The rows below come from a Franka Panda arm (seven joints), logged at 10 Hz.
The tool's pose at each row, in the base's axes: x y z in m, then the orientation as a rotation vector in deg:
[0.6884 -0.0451 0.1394 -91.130 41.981 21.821]
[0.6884 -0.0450 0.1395 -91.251 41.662 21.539]
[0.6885 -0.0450 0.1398 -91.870 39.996 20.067]
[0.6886 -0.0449 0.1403 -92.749 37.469 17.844]
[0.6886 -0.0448 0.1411 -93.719 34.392 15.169]
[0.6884 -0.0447 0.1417 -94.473 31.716 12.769]
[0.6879 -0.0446 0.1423 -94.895 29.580 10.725]
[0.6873 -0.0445 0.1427 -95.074 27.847 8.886]
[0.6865 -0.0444 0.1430 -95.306 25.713 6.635]
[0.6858 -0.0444 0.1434 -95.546 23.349 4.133]
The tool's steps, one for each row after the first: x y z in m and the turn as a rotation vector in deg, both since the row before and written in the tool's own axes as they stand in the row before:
[-0.0001 -0.0001 0.0001 0.000 -0.001 -0.388]
[-0.0001 -0.0003 0.0000 -0.003 -0.005 -2.023]
[-0.0002 -0.0005 0.0000 0.006 -0.012 -3.051]
[-0.0005 -0.0007 0.0000 0.025 -0.035 -3.679]
[-0.0005 -0.0004 0.0000 0.068 0.014 -3.226]
[-0.0007 -0.0003 -0.0001 0.219 0.065 -2.621]
[-0.0007 -0.0001 -0.0001 0.350 0.143 -2.206]
[-0.0009 0.0000 -0.0001 0.381 0.181 -2.715]
[-0.0008 -0.0001 -0.0002 0.394 0.217 -3.015]

